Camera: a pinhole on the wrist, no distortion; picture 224 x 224 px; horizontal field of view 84.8 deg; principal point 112.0 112.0 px. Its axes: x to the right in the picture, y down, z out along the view. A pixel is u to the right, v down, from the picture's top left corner.
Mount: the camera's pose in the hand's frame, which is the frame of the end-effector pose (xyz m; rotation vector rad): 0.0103 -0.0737 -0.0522 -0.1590 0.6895 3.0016
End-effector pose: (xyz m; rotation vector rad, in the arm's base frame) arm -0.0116 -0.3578 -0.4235 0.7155 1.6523 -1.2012
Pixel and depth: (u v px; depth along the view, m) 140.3 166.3 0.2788
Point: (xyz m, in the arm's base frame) 0.0553 -0.6005 -0.3388
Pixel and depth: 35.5 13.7 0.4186
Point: 0.3026 -0.4280 -0.8339
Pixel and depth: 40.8 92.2 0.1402
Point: -0.0132 -0.4292 -0.5054
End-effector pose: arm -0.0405 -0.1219 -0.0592 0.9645 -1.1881 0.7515
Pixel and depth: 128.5 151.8 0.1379
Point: -0.0352 -0.2241 -0.0859
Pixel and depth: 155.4 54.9 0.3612
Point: -0.3583 -0.1877 -0.1236
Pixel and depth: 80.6 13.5 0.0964
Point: -0.0674 -0.1098 -0.0193
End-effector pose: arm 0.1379 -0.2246 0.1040 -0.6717 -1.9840 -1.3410
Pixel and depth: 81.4 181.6 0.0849
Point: 0.0565 -0.2075 0.0574
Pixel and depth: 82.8 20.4 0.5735
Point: 0.3851 0.2496 0.4600
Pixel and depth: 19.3 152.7 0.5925
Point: -0.2607 0.3701 0.2231
